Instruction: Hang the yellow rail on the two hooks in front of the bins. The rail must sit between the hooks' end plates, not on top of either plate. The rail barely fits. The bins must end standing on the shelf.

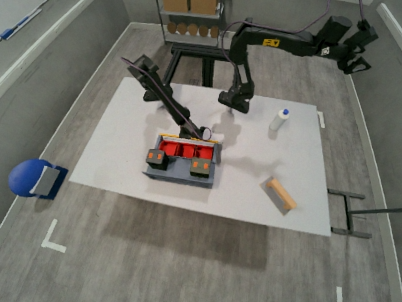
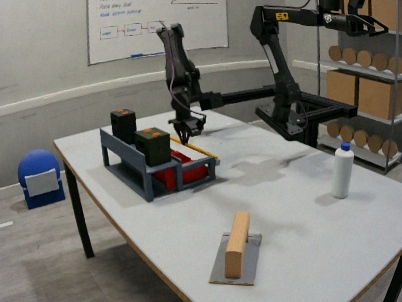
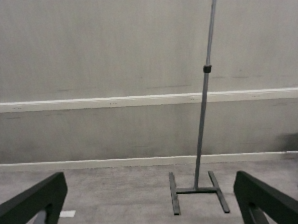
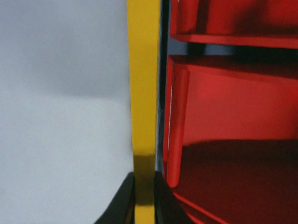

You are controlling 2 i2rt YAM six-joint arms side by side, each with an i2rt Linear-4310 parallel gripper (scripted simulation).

Note:
In view: the left gripper point(image 1: 367, 59), the right gripper point(image 4: 144, 180), a blue-grey shelf point(image 2: 147, 189) and a green box point(image 2: 154, 143).
The blue-grey shelf also shows in image 1 point(image 1: 178, 170). The left gripper shows as well in image 3 point(image 3: 150, 179). Image 3 misses the blue-grey shelf: it is out of frame. Image 3 misses the green box: it is out of frame.

